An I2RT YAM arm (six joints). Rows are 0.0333 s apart.
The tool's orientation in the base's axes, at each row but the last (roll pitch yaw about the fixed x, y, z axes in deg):
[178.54 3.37 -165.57]
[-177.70 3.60 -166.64]
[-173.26 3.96 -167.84]
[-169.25 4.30 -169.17]
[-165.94 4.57 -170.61]
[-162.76 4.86 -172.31]
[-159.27 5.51 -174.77]
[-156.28 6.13 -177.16]
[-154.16 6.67 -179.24]
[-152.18 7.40 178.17]
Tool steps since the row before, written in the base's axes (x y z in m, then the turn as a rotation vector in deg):
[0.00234 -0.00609 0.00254 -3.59 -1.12 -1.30]
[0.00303 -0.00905 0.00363 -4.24 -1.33 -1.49]
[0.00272 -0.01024 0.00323 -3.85 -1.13 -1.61]
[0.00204 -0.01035 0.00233 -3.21 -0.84 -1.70]
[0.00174 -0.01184 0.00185 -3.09 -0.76 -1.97]
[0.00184 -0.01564 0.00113 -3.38 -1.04 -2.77]
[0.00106 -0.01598 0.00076 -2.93 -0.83 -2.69]
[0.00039 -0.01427 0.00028 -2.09 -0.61 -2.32]
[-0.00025 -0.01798 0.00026 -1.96 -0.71 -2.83]
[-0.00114 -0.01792 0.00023 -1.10 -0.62 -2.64]
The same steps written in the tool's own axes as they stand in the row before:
[-0.00090 -0.00642 -0.00266 3.83 -0.22 1.07]
[-0.00108 -0.00964 -0.00318 4.52 -0.27 1.22]
[-0.00072 -0.01088 -0.00192 4.10 -0.14 1.36]
[-0.00023 -0.01080 -0.00031 3.43 0.05 1.46]
[0.00007 -0.01206 0.00110 3.32 0.18 1.72]
[0.00017 -0.01538 0.00357 3.71 0.18 2.53]
[0.00033 -0.01525 0.00492 3.24 0.32 2.43]
[0.00029 -0.01319 0.00546 2.35 0.37 2.11]
[0.00045 -0.01632 0.00755 2.28 0.51 2.62]
[0.00053 -0.01601 0.00811 1.41 0.58 2.50]

